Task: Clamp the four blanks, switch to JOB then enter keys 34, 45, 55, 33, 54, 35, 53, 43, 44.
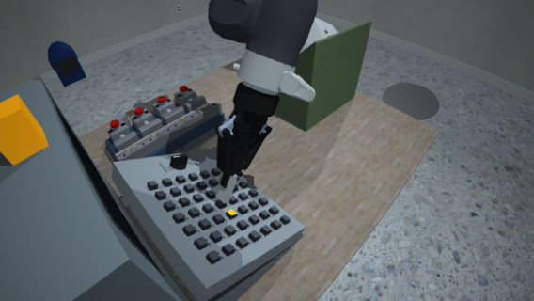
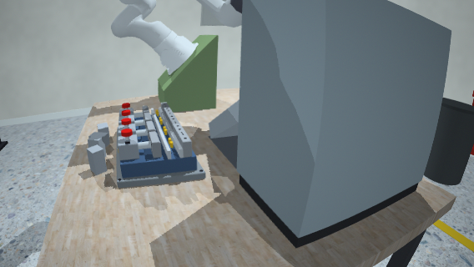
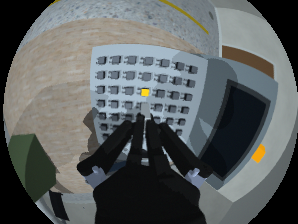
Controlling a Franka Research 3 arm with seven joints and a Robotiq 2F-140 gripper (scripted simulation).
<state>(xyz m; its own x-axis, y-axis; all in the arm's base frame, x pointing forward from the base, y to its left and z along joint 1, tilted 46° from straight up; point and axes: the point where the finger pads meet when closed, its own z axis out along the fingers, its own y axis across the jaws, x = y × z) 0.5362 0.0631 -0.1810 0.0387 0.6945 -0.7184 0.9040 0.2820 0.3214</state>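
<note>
Right now the key is 40 mm below my hand, 30 mm to the left of it and 20 mm ahead of it. The rest, counted from my hand: grey keypad 80 mm below, 50 mm to the right, 40 mm ahead; then black selector knob 160 mm to the right, 30 mm below, 20 mm ahead.
</note>
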